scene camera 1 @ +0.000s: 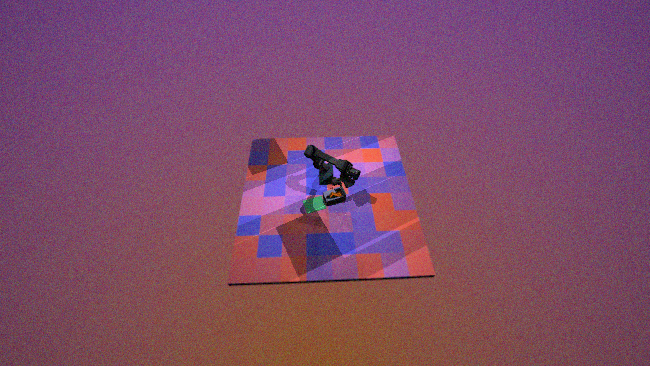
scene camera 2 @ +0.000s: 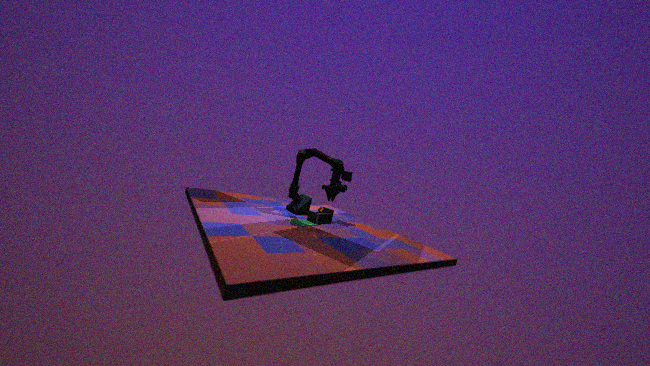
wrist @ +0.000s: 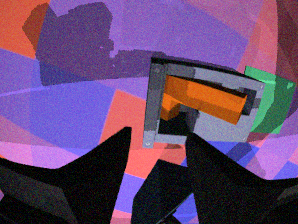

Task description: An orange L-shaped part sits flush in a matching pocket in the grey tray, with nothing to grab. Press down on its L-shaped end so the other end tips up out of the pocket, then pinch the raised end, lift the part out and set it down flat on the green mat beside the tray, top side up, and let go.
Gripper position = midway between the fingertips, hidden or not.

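Gripper (wrist: 159, 135) visible. Also a green mat (wrist: 269, 119), an orange L-shaped part (wrist: 226, 103).
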